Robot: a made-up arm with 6 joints.
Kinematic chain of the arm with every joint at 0, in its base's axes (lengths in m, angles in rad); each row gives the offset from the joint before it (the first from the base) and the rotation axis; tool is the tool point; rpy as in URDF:
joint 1: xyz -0.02 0 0.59 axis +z
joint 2: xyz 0 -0.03 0 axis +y
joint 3: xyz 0 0.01 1.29 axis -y
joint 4: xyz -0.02 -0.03 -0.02 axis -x
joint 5: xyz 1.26 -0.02 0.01 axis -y
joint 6: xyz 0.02 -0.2 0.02 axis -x
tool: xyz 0 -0.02 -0.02 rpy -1.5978 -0.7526 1.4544
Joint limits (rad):
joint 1: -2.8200..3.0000
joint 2: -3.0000..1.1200
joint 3: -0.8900..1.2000
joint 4: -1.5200..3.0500
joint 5: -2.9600..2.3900
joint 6: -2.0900..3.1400
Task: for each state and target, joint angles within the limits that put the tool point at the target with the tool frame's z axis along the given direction. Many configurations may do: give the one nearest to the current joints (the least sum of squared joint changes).
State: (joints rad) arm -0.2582 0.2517 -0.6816 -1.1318 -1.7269 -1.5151
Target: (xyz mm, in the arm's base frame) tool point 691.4 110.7 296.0 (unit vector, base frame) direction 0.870 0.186 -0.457
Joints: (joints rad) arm 0.5070 0.7823 -0.8900 -0.3940 -1.8607 -0.8584
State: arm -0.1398 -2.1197 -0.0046 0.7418 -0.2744 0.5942
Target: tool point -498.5 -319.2 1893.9 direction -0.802 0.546 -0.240
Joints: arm 0.2843 -1.3748 -0.5543 1.0587 -0.9971 0.3946
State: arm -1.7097 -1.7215 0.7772 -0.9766 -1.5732 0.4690
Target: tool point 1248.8 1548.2 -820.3 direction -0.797 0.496 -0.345
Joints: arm -2.3117 -2.4906 1.1620 -1.2860 -1.6696 0.4786
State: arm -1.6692 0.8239 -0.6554 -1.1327 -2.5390 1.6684
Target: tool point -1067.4 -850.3 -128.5 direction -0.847 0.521 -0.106
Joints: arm -2.3937 1.1157 -0.1125 -1.3130 -1.8930 1.6922
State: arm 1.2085 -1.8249 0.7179 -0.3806 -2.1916 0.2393
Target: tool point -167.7 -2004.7 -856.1 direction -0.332 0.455 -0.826
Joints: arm 1.3546 -2.4426 1.0392 0.3113 -1.5476 0.2578
